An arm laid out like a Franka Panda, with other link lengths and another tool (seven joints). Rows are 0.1 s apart.
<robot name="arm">
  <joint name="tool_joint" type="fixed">
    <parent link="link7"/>
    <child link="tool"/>
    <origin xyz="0.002 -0.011 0.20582" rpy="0.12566 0 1.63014"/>
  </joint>
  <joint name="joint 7" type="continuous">
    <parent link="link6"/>
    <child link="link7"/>
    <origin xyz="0 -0.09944 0" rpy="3.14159 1.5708 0"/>
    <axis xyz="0 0 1"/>
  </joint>
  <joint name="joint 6" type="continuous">
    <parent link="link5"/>
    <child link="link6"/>
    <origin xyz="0 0 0" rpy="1.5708 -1.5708 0"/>
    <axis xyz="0 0 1"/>
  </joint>
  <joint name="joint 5" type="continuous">
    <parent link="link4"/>
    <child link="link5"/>
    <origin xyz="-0.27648 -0.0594 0" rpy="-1.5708 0 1.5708"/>
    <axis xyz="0 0 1"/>
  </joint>
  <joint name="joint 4" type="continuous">
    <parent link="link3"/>
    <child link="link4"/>
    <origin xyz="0.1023 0 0" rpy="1.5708 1.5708 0"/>
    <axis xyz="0 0 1"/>
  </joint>
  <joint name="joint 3" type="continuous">
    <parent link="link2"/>
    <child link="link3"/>
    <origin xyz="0 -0.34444 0" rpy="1.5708 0 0"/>
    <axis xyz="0 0 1"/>
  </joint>
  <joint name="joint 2" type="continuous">
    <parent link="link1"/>
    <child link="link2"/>
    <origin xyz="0 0 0" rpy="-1.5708 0 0"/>
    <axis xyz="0 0 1"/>
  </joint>
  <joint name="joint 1" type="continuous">
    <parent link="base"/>
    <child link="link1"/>
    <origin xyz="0 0 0.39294" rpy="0 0 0"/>
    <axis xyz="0 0 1"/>
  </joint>
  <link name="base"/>
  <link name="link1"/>
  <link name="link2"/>
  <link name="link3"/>
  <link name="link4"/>
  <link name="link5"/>
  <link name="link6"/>
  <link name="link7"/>
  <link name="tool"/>
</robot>
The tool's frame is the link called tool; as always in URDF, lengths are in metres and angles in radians. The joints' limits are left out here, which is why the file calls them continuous.
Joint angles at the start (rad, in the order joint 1, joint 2, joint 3, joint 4, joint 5, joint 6, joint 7):
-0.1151 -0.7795 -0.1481 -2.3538 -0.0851 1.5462 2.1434
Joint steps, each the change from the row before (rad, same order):
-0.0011 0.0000 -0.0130 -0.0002 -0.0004 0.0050 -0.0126
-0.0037 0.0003 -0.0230 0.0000 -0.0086 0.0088 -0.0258
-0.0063 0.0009 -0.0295 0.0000 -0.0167 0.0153 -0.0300
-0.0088 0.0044 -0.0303 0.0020 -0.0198 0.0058 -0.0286
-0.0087 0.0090 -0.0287 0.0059 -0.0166 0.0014 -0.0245
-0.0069 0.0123 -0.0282 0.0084 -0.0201 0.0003 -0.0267
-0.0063 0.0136 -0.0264 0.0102 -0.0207 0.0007 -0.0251
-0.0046 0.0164 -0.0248 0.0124 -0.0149 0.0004 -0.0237
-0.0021 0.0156 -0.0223 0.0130 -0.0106 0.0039 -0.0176
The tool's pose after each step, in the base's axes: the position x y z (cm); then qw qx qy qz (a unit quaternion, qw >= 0). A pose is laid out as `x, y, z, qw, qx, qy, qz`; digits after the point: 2 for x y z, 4 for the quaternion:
19.85, -7.57, 55.65, 0.0175, -0.3525, 0.9348, -0.0391
19.78, -8.42, 55.63, 0.0229, -0.3548, 0.9339, -0.0378
19.71, -9.69, 55.61, 0.0293, -0.3557, 0.9333, -0.0397
19.42, -11.06, 55.46, 0.0299, -0.3547, 0.9337, -0.0398
19.15, -12.34, 55.30, 0.0287, -0.3521, 0.9347, -0.0378
18.90, -13.66, 55.13, 0.0252, -0.3515, 0.9351, -0.0369
18.66, -14.96, 55.00, 0.0211, -0.3508, 0.9355, -0.0371
18.52, -16.13, 54.89, 0.0179, -0.3502, 0.9358, -0.0356
18.53, -17.15, 54.87, 0.0172, -0.3484, 0.9365, -0.0350

